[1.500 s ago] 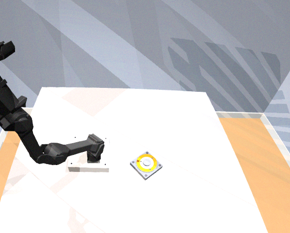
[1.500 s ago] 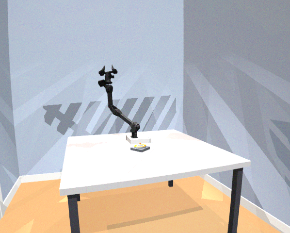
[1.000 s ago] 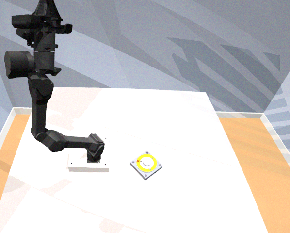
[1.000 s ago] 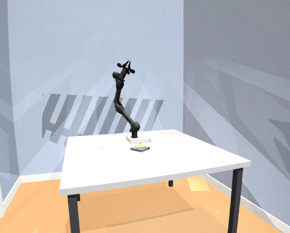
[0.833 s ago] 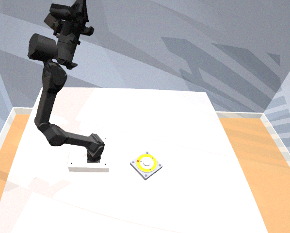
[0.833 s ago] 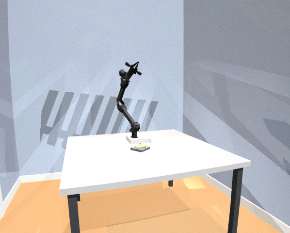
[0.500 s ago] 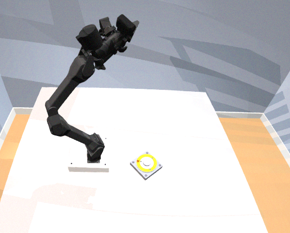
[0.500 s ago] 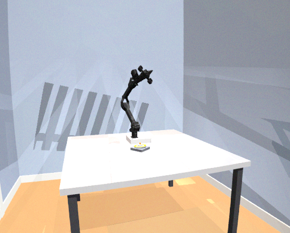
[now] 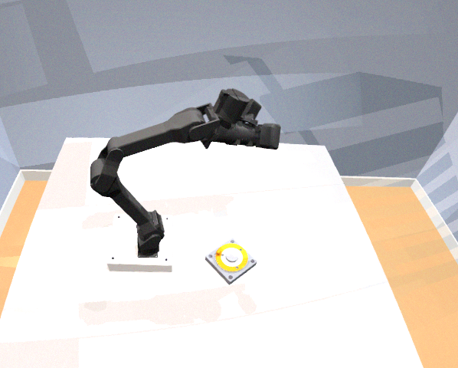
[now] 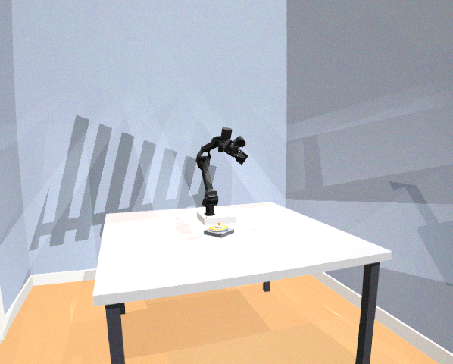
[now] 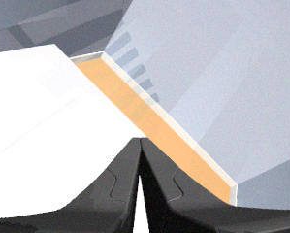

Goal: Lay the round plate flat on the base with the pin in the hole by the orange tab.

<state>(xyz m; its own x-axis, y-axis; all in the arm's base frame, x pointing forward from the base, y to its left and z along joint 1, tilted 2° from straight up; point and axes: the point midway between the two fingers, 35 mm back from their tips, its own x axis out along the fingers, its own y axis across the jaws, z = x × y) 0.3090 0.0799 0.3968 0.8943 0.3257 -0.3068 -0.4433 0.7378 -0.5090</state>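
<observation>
Now: gripper tip 80 mm past the square grey base, 120 mm to the left of it and 400 mm above it.
</observation>
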